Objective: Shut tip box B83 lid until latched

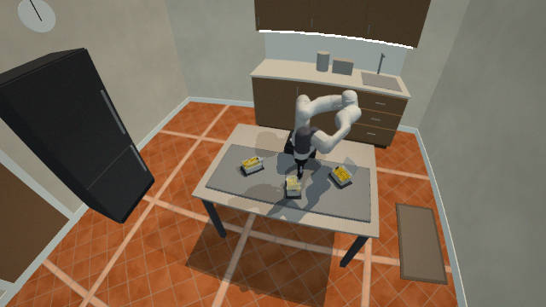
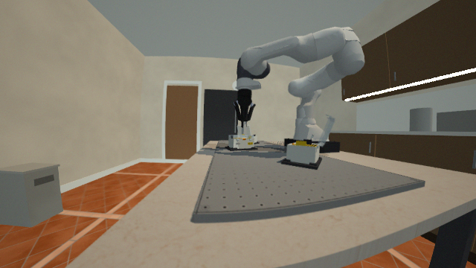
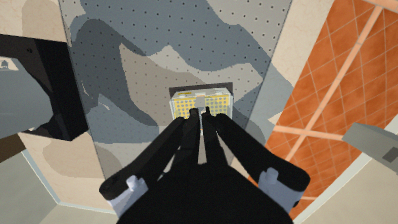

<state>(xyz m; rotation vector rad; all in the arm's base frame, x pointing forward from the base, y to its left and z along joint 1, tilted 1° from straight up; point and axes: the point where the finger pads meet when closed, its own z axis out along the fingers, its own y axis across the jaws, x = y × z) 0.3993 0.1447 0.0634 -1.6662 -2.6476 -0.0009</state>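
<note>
The clear lid lies 5 cm below my hand, 3 cm to the right of it and 1 cm ahead of it.
</note>
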